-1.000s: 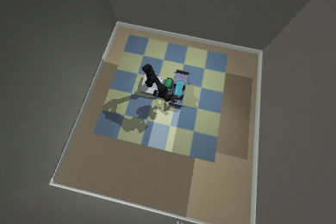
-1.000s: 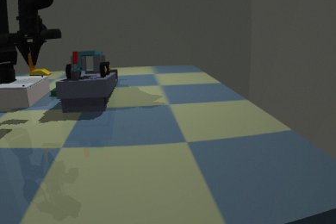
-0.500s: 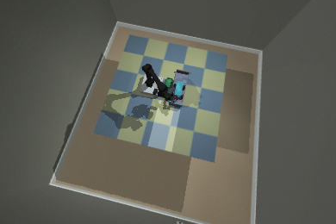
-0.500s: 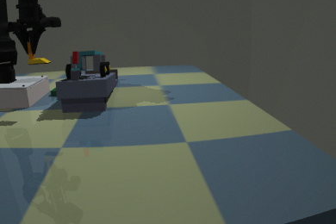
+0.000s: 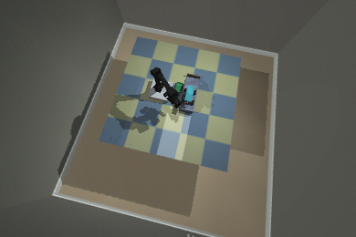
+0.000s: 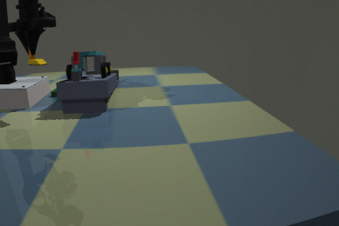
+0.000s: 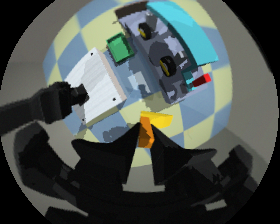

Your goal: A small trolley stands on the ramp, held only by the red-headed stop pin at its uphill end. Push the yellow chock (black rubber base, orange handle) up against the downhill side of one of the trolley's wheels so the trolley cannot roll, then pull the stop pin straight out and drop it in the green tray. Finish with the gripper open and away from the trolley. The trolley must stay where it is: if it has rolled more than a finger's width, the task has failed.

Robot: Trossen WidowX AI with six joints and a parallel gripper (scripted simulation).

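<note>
The yellow chock lies 2 cm ahead of my gripper tip, 1 cm to the right of it and 1 cm below it. The rest, counted from my gripper tip: grey ramp (15 cm ahead, 14 cm to the left, 13 cm below); then trolley (15 cm ahead, 13 cm to the left, 6 cm below); then red-headed stop pin (13 cm ahead, 4 cm below, 2 cm to the left).
</note>
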